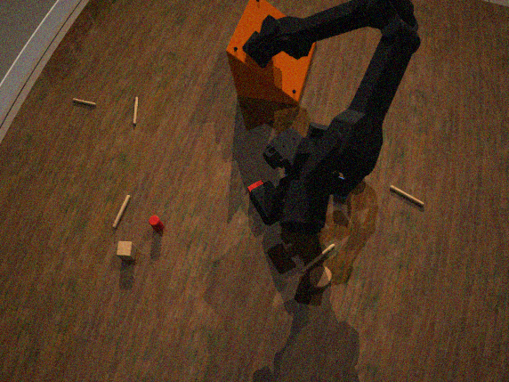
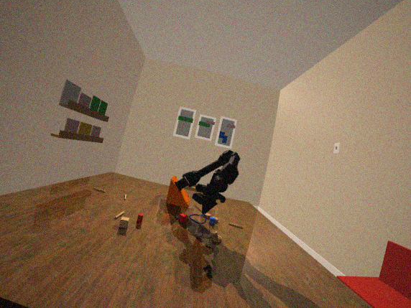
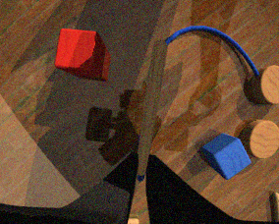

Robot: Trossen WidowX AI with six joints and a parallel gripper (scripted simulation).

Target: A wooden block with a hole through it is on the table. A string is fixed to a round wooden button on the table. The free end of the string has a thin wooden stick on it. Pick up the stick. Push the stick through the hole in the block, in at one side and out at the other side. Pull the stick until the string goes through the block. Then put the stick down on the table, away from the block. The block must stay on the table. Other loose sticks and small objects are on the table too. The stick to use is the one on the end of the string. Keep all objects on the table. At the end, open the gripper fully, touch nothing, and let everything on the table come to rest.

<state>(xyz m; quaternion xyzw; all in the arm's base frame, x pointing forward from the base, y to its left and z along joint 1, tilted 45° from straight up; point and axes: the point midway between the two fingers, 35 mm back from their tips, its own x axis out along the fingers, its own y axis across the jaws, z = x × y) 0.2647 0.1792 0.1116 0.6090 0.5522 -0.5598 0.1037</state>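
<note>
Now: gripper tip 1 cm short of the red cube, 9 cm to the left of it and 4 cm above it. The rest, counted from my gripper tip: thin wooden stick 1 cm behind, 1 cm to the right; blue cube 6 cm behind, 5 cm to the left, 4 cm below; round wooden button 14 cm behind, 2 cm to the left, 5 cm below.
</note>
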